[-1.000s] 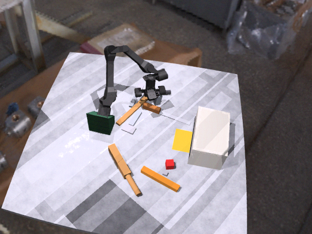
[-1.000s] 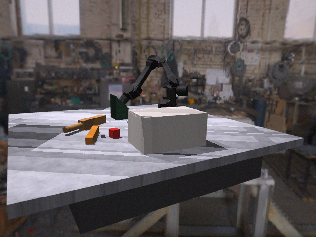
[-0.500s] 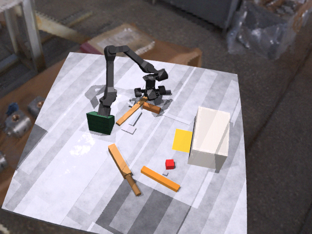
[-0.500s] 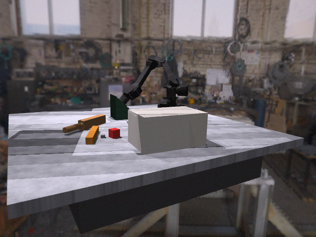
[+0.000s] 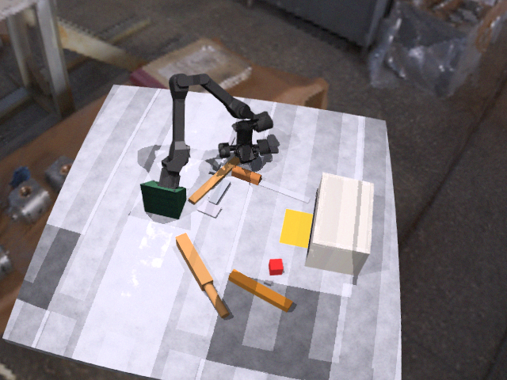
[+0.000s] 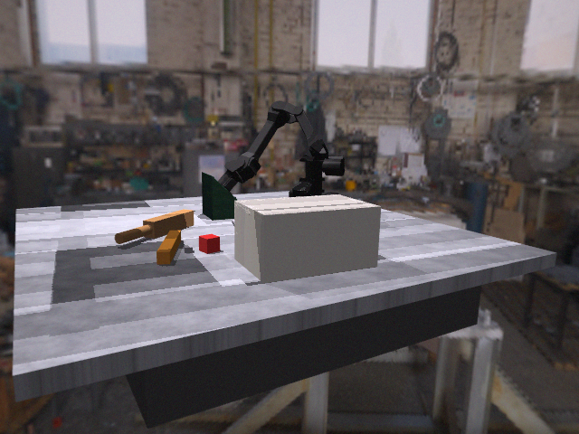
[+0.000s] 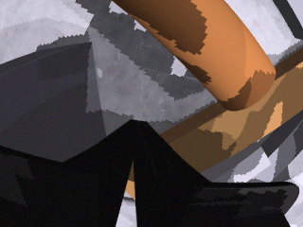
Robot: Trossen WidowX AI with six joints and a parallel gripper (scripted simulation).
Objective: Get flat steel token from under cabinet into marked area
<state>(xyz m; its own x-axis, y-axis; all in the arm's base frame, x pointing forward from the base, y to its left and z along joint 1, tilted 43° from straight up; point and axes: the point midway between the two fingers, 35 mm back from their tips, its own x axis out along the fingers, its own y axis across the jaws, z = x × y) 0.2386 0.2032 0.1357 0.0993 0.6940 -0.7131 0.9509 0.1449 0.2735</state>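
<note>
The grey block is 40 mm ahead of my gripper tip, 30 mm above it and 10 mm to the left of it. Round my gripper tip: flat grey token: 400 mm ahead, 250 mm to the right, 10 mm below; small dark tool: 70 mm to the left, 40 mm ahead; flat orange stick: 90 mm to the right, 80 mm behind.
</note>
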